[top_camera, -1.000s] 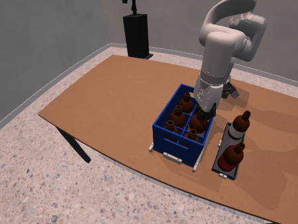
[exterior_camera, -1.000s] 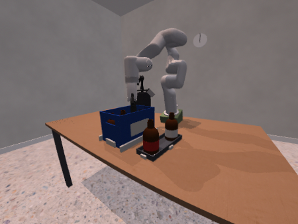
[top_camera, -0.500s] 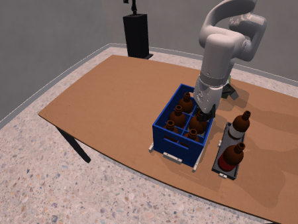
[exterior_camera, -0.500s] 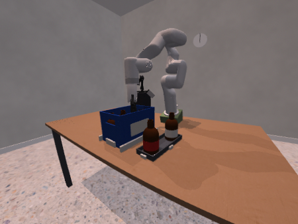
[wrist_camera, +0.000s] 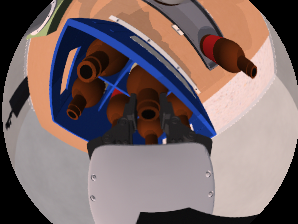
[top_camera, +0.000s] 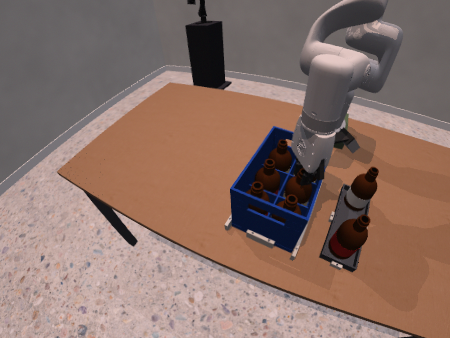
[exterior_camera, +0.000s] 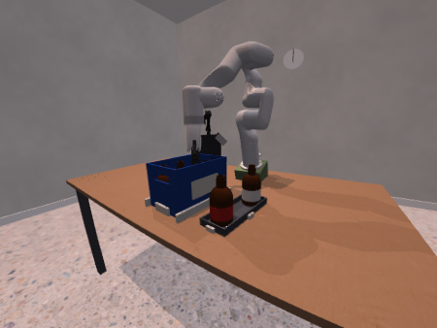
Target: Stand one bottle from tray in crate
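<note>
The blue crate lies 4 cm to the right of my hand and 8 cm below it.
</note>
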